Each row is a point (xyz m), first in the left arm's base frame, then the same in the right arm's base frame.
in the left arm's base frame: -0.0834 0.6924 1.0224
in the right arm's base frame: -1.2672 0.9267 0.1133
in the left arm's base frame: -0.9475 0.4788 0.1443
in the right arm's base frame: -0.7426 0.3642 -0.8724
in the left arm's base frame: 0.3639 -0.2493 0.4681
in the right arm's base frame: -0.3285 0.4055 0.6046
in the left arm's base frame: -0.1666 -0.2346 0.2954
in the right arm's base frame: -0.3736 0.1546 0.1081
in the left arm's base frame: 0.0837 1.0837 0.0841
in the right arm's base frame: -0.5007 1.4213 -0.3656
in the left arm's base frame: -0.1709 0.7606 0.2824
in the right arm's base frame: -0.6686 0.9981 -0.3300
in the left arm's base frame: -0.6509 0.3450 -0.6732
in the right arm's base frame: 0.1254 0.4711 -0.9687
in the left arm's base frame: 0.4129 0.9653 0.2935
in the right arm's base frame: -0.5293 1.4761 0.0375
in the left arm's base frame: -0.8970 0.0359 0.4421
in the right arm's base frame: -0.8506 -0.0092 -0.5033
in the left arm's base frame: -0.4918 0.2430 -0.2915
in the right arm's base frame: -0.1215 0.4370 -0.6233
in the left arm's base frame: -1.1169 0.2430 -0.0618
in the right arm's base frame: -0.5504 0.0920 -0.9980
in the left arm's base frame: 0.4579 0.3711 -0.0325
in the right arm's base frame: -0.0440 1.0213 0.1755
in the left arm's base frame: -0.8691 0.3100 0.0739
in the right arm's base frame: -0.6005 0.2675 -0.7722
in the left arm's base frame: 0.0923 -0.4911 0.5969
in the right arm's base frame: -0.4664 0.0480 0.5595
